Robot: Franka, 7 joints.
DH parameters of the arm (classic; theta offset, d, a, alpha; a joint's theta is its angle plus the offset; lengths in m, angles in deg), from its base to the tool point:
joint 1: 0 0.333 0 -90
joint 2: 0 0 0 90
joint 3: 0 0.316 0.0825 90
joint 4: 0 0 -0.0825 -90
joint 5: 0 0.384 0 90
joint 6: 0 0 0.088 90
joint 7: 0 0.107 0 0
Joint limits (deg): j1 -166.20..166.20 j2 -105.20..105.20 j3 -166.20..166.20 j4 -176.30..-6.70 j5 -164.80..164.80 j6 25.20..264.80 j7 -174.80..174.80
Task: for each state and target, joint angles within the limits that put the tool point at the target. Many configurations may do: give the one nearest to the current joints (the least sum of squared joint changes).
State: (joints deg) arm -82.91 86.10 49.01 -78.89 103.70 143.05 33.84
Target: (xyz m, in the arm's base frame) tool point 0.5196 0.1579 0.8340
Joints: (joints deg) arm -59.27 46.91 114.81 -86.46 102.21 127.59 33.84
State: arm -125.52 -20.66 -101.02 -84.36 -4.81 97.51 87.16
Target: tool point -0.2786 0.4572 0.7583
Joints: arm -132.26 -7.38 -99.47 -69.66 -4.53 81.83 87.16
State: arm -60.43 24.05 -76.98 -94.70 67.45 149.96 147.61
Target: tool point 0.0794 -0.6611 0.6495
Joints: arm -31.77 17.92 -58.79 -87.32 67.26 147.20 147.61
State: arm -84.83 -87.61 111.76 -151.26 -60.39 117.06 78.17
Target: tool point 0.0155 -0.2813 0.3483
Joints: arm -134.84 -98.16 103.24 -173.08 -61.01 122.96 78.17
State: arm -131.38 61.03 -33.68 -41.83 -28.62 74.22 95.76
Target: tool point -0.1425 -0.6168 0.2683
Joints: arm -93.27 51.99 -8.32 -62.25 -18.08 50.98 95.76
